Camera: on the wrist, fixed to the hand. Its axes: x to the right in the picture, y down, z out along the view.
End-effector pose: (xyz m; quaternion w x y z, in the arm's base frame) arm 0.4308 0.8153 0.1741 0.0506 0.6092 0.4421 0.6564
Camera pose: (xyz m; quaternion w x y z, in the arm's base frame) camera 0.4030 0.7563 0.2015 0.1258 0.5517 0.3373 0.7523
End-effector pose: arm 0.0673 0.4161 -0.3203 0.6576 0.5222 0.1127 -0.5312
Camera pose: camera 0.1202 0.4629 -0.3167 0.7218 0.4393 0.2371 -0.4794
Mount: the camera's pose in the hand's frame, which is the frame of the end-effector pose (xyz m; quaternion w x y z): -0.0080 0.0401 -0.0577 0.9854 -0.1599 0.0576 -0.0061
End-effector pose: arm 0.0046 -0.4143 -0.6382 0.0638 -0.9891 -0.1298 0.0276
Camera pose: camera 0.0111 -0.4617 -0.5861 0.0876 0.9857 0.1347 0.0509
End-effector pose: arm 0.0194 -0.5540 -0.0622 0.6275 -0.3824 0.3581 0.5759
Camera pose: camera -0.0217 -0.6073 -0.0838 0.5401 -0.5126 0.2946 0.5990
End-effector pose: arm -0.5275 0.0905 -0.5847 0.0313 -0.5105 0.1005 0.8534
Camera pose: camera -0.4800 0.0399 -0.5985 0.0514 0.5578 0.0387 -0.8274
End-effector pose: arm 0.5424 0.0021 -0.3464 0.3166 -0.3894 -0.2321 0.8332
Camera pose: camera 0.5784 -0.0232 -0.4018 0.2682 -0.4809 -0.3461 0.7596
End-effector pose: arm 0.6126 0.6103 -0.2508 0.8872 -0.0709 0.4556 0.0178
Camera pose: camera 0.5576 0.6420 -0.2819 0.8368 -0.2155 0.4968 0.0809
